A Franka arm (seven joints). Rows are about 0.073 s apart.
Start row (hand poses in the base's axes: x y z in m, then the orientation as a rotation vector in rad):
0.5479, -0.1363, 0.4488, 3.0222, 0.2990, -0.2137
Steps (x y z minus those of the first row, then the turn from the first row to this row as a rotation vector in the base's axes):
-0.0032, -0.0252, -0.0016, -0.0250, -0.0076, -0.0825
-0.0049, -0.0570, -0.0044, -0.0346, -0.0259, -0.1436
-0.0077, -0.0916, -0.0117, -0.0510, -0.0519, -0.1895
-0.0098, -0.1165, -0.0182, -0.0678, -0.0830, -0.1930
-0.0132, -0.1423, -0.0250, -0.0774, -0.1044, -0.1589
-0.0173, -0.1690, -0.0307, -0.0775, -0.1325, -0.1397
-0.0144, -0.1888, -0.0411, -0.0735, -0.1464, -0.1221
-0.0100, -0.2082, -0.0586, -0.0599, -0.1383, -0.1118
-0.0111, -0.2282, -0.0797, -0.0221, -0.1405, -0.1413
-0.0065, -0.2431, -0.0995, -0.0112, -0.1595, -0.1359
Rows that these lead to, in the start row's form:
0.5447, -0.1615, 0.4472, 3.0127, 0.1698, -0.2106
0.5430, -0.1933, 0.4444, 3.0111, 0.0752, -0.1883
0.5402, -0.2279, 0.4371, 2.9986, 0.0023, -0.1540
0.5381, -0.2528, 0.4306, 2.9812, -0.0071, -0.1096
0.5347, -0.2786, 0.4238, 2.9678, 0.0408, -0.0766
0.5306, -0.3053, 0.4181, 2.9639, 0.0670, -0.0338
0.5335, -0.3251, 0.4077, 2.9648, 0.0924, -0.0115
0.5379, -0.3445, 0.3902, 2.9776, 0.1102, -0.0209
0.5368, -0.3645, 0.3691, 3.0183, 0.0711, -0.0143
0.5414, -0.3794, 0.3493, 3.0267, 0.0790, 0.0163

